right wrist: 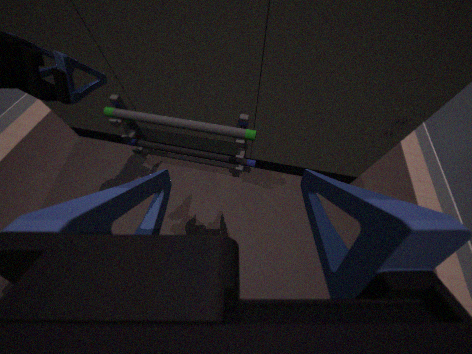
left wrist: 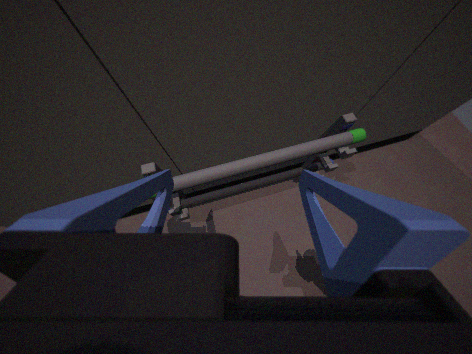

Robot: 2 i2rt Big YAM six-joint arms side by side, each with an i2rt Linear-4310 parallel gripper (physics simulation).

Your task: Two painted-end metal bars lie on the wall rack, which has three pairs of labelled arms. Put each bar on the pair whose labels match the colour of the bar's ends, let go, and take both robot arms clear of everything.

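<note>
A thick grey bar with green ends lies across the upper arms of the wall rack. A darker, thinner bar with blue ends lies lower on the rack. A dim bluish patch shows beside the upper right arm in the left wrist view; the labels are too dark to read. My left gripper is open and empty; its left fingertip overlaps the green-ended bar's left end in view. My right gripper is open and empty, apart from the rack, which shows beyond its fingers.
The dark wall panel with thin seams stands behind the rack. The brownish table top lies below, with gripper shadows on it. Part of the left arm's gripper shows at the upper left of the right wrist view, near the rack's left side.
</note>
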